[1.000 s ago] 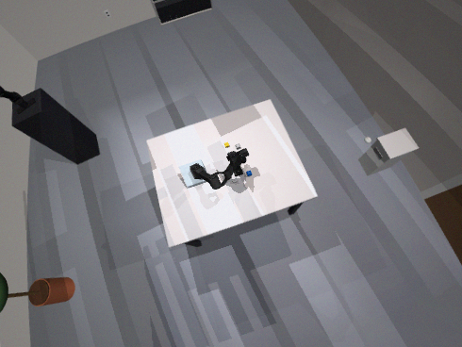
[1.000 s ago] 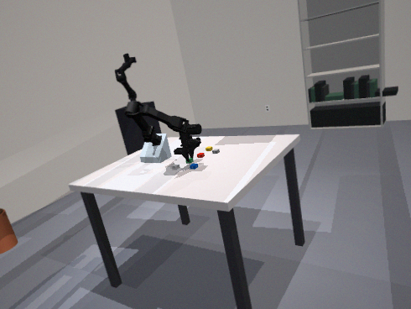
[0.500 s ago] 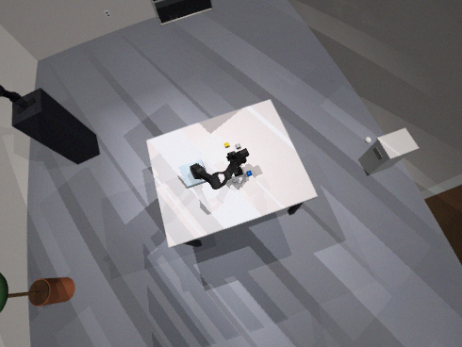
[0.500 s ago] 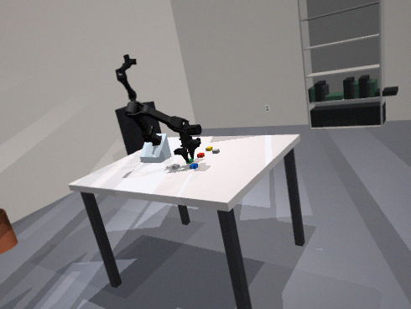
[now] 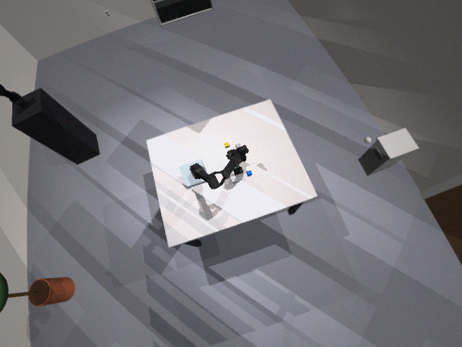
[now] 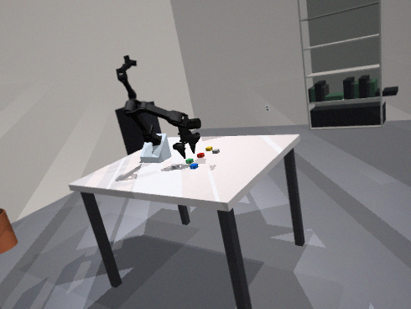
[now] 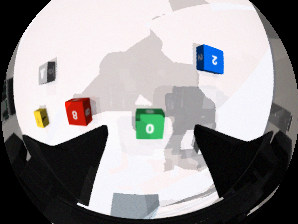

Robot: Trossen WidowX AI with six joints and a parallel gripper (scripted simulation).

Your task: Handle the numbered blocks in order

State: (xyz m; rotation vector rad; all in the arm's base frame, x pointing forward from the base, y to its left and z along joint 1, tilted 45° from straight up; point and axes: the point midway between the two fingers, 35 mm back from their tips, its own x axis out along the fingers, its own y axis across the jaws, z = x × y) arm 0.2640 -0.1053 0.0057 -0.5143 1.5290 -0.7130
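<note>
The green block is 3 cm below my gripper tip and 1 cm behind it. Round my gripper tip: blue block: 8 cm to the right, 7 cm ahead, 3 cm below; then red block: 9 cm to the left, 3 cm below, 2 cm ahead; then grey block: 16 cm to the left, 9 cm ahead, 3 cm below.
</note>
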